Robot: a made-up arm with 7 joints.
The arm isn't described. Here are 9 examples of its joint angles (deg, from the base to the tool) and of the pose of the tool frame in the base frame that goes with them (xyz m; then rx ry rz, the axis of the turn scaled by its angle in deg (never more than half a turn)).
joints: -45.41 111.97 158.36 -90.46 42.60 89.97 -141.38
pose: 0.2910 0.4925 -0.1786 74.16 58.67 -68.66
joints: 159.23 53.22 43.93 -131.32 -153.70 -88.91 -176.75
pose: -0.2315 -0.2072 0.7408 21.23 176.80 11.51
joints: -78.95 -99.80 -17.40 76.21 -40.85 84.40 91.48
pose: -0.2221 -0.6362 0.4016 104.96 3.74 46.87
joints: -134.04 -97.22 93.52 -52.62 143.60 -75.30 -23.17
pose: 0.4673 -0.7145 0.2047 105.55 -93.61 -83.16
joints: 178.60 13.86 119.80 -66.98 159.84 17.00 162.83
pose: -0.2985 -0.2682 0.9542 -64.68 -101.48 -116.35
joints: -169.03 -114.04 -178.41 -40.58 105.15 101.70 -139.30
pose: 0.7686 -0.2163 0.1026 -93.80 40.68 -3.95
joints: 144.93 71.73 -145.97 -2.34 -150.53 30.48 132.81
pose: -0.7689 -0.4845 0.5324 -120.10 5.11 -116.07
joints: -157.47 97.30 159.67 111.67 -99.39 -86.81 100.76
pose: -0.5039 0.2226 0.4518 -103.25 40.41 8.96
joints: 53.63 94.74 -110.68 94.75 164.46 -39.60 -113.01
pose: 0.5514 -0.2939 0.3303 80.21 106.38 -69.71
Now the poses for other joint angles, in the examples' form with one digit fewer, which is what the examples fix.
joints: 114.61 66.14 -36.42 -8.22 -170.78 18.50 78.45
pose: -0.412 -0.740 0.699 -143.6 -7.7 -42.3
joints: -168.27 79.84 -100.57 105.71 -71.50 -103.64 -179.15
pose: -0.620 -0.102 0.334 28.2 20.4 88.3
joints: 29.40 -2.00 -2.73 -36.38 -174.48 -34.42 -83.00
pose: -0.179 0.053 1.172 -76.6 157.5 -2.1
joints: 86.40 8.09 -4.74 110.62 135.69 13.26 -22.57
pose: 0.006 -0.381 0.748 -22.5 -91.5 -128.8
